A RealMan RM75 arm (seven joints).
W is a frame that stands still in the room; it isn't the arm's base.
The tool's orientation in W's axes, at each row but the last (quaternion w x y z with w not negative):
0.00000, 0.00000, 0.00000, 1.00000
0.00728, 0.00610, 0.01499, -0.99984
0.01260, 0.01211, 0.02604, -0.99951
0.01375, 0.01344, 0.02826, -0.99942
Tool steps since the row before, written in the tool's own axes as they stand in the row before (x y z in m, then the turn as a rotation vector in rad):
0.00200, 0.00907, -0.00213, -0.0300, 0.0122, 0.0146
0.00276, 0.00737, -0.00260, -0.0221, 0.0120, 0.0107
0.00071, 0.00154, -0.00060, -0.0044, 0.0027, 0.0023
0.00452, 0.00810, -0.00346, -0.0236, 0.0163, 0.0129
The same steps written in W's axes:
-0.00200, -0.00907, -0.00213, 0.0300, -0.0122, 0.0146
-0.00262, -0.00733, -0.00285, 0.0221, -0.0120, 0.0106
-0.00066, -0.00152, -0.00070, 0.0044, -0.0027, 0.0023
-0.00420, -0.00801, -0.00403, 0.0237, -0.0164, 0.0126

